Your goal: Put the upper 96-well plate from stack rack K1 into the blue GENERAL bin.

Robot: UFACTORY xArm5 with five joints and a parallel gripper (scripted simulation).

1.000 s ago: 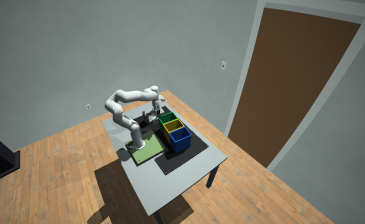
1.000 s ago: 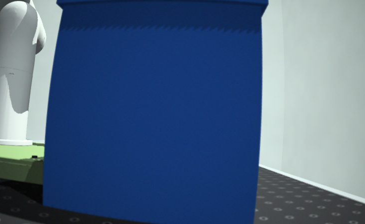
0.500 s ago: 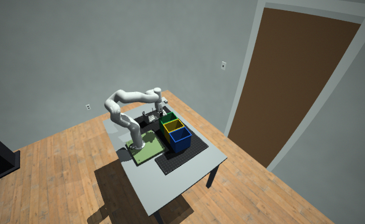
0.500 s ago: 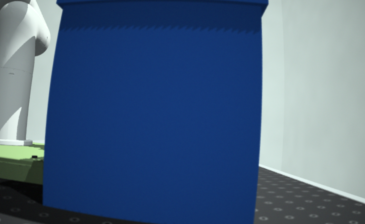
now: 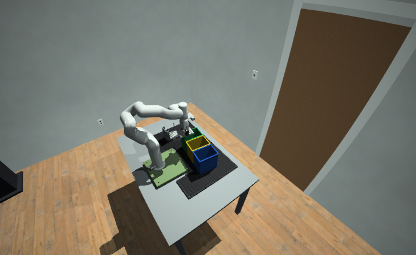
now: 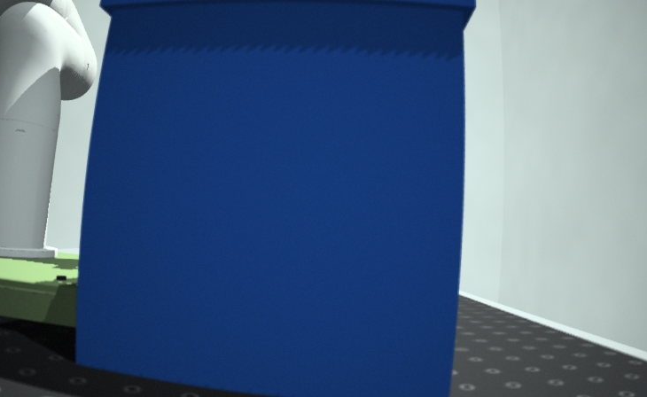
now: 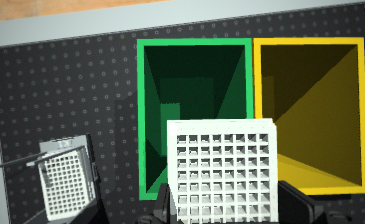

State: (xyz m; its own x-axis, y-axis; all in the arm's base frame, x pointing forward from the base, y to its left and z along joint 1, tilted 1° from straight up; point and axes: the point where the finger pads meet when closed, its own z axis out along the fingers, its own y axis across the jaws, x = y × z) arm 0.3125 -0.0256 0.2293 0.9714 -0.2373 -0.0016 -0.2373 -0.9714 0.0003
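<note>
Right now the blue bin is 260 mm to the right of my hand and 160 mm below it. Round my hand: white 96-well plate 10 mm below; yellow bin 160 mm below, 130 mm to the right, 30 mm ahead; green bin 160 mm below, 70 mm ahead.
</note>
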